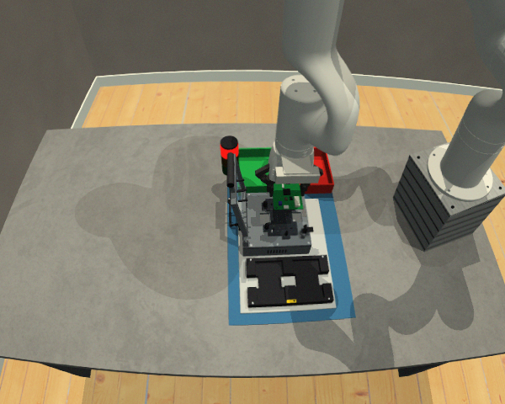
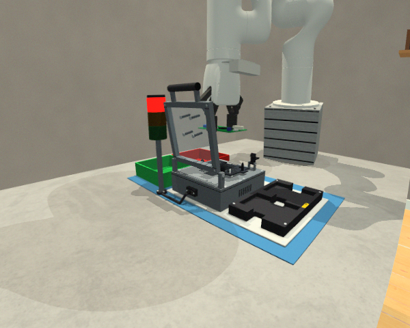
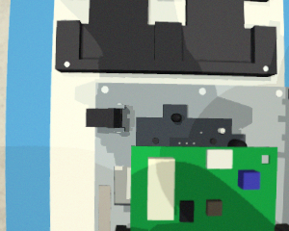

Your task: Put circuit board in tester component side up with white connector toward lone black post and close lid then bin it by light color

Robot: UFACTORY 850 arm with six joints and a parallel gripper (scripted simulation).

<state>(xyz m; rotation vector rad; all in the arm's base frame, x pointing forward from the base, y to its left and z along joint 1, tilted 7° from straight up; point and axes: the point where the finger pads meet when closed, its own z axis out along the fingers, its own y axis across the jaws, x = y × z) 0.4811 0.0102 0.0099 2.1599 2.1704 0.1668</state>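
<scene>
My hand is 10 cm past the red bin, 19 cm to the left of it and 16 cm above it. The rest, counted from my hand: tester bed 1 cm ahead, 2 cm to the left, 11 cm below; tester lid 12 cm ahead, 1 cm to the left, 1 cm above; green circuit board 1 cm below.
</scene>
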